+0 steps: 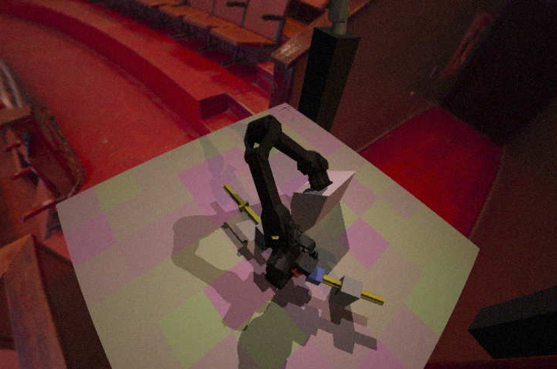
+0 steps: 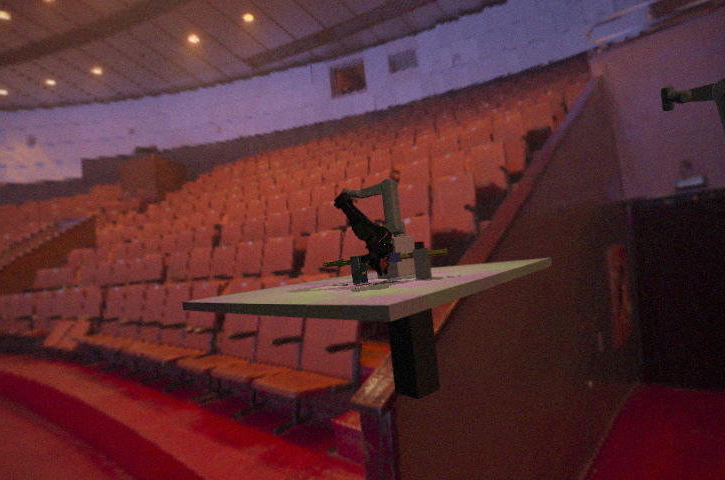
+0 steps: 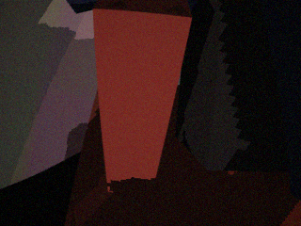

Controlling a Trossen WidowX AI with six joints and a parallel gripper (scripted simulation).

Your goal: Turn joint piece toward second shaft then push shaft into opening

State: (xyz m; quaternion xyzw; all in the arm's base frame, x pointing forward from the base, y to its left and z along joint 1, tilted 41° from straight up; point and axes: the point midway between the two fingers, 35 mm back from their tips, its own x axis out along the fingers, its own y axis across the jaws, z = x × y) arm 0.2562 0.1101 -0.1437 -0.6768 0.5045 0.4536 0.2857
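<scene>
My gripper tip is now 5 cm below the red square joint piece.
</scene>
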